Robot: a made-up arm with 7 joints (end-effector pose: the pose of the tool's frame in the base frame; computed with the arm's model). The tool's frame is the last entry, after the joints.
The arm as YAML. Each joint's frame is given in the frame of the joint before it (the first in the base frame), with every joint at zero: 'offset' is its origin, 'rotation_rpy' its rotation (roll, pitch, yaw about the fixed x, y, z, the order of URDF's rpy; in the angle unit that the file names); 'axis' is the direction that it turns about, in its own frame. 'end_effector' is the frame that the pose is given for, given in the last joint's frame.
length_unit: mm
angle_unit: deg
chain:
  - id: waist
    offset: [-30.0, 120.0, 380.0]
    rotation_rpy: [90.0, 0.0, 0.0]
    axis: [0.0, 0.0, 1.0]
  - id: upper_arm
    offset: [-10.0, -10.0, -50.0]
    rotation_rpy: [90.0, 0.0, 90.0]
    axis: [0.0, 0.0, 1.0]
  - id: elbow
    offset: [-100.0, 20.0, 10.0]
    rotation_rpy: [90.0, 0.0, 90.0]
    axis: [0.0, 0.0, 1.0]
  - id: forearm
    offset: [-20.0, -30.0, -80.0]
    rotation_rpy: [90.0, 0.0, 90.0]
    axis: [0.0, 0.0, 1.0]
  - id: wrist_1
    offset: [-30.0, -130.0, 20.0]
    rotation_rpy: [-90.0, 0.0, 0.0]
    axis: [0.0, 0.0, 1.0]
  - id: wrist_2
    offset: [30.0, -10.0, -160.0]
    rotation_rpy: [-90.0, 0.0, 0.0]
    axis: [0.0, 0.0, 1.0]
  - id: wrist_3
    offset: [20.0, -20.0, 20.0]
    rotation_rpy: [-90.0, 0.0, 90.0]
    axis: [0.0, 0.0, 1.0]
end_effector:
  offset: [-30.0, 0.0, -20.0]
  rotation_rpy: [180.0, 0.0, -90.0]
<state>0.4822 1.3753 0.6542 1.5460 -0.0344 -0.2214 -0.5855</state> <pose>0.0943 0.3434 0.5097 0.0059 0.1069 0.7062 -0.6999</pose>
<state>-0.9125 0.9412 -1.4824 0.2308 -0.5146 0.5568 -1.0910</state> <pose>-0.3344 0.4778 0.2060 0.4595 0.6484 -0.4718 -0.3820</pose>
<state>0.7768 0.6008 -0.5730 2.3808 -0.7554 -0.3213 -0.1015</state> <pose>0.0831 0.0814 0.3843 0.3817 -0.2049 -0.8672 0.2457</pose>
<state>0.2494 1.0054 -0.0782 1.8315 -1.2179 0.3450 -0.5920</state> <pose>0.2236 0.2085 0.2656 0.0032 0.3028 -0.8066 0.5076</pose>
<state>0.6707 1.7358 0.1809 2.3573 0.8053 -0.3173 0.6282</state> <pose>0.0387 0.1814 0.5062 0.6679 0.1917 -0.7172 0.0524</pose>
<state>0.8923 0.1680 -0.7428 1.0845 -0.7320 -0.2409 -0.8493</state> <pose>0.2879 0.0385 0.2576 0.4674 -0.0940 -0.6506 0.5912</pose>
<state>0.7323 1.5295 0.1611 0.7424 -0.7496 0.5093 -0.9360</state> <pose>0.1608 0.5366 0.4389 0.4818 -0.4474 0.4161 -0.6282</pose>
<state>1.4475 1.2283 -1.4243 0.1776 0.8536 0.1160 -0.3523</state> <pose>0.1687 0.5501 0.4166 0.0643 0.3322 -0.0758 0.9379</pose>
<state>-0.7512 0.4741 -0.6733 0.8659 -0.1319 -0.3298 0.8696</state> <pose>-0.1509 0.2178 0.0310 0.8114 0.3635 0.4370 -0.1360</pose>
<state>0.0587 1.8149 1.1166 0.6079 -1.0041 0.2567 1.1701</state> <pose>0.0690 0.5105 0.5676 0.1996 0.6317 0.0868 0.7440</pose>
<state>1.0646 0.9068 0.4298 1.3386 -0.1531 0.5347 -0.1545</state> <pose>0.1360 0.3604 0.5457 0.1562 -0.0476 -0.2460 0.9554</pose>
